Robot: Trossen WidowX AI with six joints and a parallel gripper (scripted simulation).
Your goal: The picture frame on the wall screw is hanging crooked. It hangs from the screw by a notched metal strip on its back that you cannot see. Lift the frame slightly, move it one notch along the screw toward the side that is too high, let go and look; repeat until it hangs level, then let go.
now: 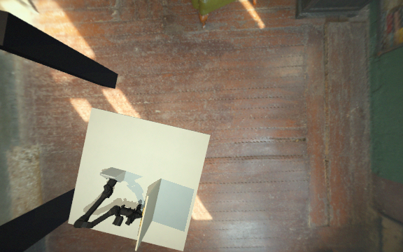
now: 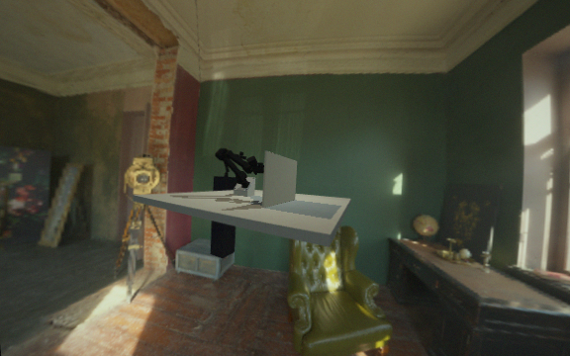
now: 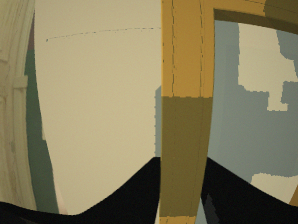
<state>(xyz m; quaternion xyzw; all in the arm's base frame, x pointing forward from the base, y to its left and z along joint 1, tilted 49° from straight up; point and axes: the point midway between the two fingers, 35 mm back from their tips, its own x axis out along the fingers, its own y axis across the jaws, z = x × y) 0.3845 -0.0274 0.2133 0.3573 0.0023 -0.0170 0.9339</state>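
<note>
Now: gripper tip 50 mm above the yellow picture frame and 10 mm short of it. From my gripper tip the other things lie so: cream wall panel: 70 mm below, 20 mm ahead, 10 mm to the left.
</note>
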